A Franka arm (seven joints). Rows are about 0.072 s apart.
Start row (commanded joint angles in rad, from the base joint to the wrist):
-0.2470, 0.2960, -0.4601, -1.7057, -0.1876, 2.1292, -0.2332
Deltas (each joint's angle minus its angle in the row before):
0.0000, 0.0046, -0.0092, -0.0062, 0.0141, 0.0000, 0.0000
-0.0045, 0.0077, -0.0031, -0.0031, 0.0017, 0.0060, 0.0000
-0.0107, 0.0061, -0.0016, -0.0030, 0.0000, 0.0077, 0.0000
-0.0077, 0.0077, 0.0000, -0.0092, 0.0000, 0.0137, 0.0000
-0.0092, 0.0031, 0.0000, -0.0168, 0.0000, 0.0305, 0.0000
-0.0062, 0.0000, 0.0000, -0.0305, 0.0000, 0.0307, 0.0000
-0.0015, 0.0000, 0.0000, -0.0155, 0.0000, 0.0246, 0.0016
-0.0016, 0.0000, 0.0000, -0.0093, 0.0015, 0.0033, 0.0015
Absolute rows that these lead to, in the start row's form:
-0.2470, 0.3006, -0.4693, -1.7119, -0.1735, 2.1292, -0.2332
-0.2515, 0.3083, -0.4724, -1.7150, -0.1718, 2.1352, -0.2332
-0.2622, 0.3144, -0.4740, -1.7180, -0.1718, 2.1429, -0.2332
-0.2699, 0.3221, -0.4740, -1.7272, -0.1718, 2.1566, -0.2332
-0.2791, 0.3252, -0.4740, -1.7440, -0.1718, 2.1871, -0.2332
-0.2853, 0.3252, -0.4740, -1.7745, -0.1718, 2.2178, -0.2332
-0.2868, 0.3252, -0.4740, -1.7900, -0.1718, 2.2424, -0.2316
-0.2884, 0.3252, -0.4740, -1.7993, -0.1703, 2.2457, -0.2301

